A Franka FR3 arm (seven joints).
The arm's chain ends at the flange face. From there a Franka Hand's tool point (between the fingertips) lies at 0.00 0.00 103.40 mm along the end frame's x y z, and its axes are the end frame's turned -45 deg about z.
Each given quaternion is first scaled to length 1.
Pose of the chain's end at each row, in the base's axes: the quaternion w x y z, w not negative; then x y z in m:
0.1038, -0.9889, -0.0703, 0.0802, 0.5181, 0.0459, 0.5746
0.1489, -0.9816, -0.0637, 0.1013, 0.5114, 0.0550, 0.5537
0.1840, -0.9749, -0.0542, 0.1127, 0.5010, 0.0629, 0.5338
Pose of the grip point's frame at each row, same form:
0.1266, -0.8867, -0.4434, 0.0344, 0.5002, 0.0660, 0.4748
0.1763, -0.8825, -0.4345, 0.0366, 0.4889, 0.0839, 0.4570
0.2131, -0.8800, -0.4232, 0.0337, 0.4762, 0.0987, 0.4400

